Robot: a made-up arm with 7 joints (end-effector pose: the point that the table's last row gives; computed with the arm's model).
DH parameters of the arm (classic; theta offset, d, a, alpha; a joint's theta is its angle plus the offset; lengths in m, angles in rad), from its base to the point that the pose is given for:
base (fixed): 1.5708 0.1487 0 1.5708
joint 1: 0 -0.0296 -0.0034 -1.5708
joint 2: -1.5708 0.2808 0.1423 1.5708
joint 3: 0 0.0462 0.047 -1.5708
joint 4: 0 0.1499 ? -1.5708
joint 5: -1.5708 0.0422 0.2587 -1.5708
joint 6: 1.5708 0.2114 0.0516 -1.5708
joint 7: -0.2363 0 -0.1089 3.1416
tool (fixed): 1.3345 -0.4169 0 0
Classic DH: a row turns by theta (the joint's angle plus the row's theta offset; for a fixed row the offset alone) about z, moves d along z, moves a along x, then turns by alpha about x.
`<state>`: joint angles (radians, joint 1 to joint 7).
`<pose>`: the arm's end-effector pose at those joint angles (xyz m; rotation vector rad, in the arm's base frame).
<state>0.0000 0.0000 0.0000 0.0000 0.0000 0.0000 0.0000</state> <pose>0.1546 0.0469 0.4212 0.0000 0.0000 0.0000</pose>
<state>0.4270 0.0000 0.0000 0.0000 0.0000 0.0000 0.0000</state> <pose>0.1546 -0.0702 0.4161 0.4270 0.0000 0.0000</pose>
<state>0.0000 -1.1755 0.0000 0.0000 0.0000 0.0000 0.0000</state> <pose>0.0877 -0.1540 0.4212 0.0000 0.0000 -1.1755</pose>
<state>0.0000 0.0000 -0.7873 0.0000 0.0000 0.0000 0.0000</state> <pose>0.1364 0.0469 0.3940 0.0000 0.7873 0.0000</pose>
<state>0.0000 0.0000 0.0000 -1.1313 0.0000 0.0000 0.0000</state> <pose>0.2448 -0.0039 0.4212 0.0000 0.0000 -1.1313</pose>
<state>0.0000 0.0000 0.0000 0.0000 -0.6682 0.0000 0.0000</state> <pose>0.2126 0.0469 0.5704 0.0000 -0.6682 0.0000</pose>
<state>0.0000 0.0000 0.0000 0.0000 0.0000 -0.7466 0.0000</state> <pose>0.1546 -0.2507 0.4952 -0.7466 0.0000 0.0000</pose>
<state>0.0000 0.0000 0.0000 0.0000 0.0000 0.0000 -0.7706</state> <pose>0.0881 -0.0008 0.4212 0.0000 0.0000 0.7706</pose>
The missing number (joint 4, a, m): -0.191
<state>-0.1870 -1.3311 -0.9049 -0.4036 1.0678 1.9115 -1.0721</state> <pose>0.3851 -0.4624 0.3552 1.1794 -1.0529 -2.1450</pose>
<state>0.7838 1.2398 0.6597 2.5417 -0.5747 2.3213 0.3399</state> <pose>0.3568 -0.9404 0.5773 -1.3328 1.3709 2.3427</pose>
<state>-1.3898 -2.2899 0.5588 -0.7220 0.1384 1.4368 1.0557</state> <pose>-0.0960 0.7143 0.6887 1.1588 -2.7338 -0.0254</pose>
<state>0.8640 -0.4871 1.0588 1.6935 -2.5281 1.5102 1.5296</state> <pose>-0.4852 -0.3868 -0.2040 1.1816 -0.7875 2.0510</pose>
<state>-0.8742 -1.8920 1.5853 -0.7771 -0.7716 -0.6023 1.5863</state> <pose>-0.2201 0.3371 0.1067 -0.4787 1.7586 -0.1116</pose>
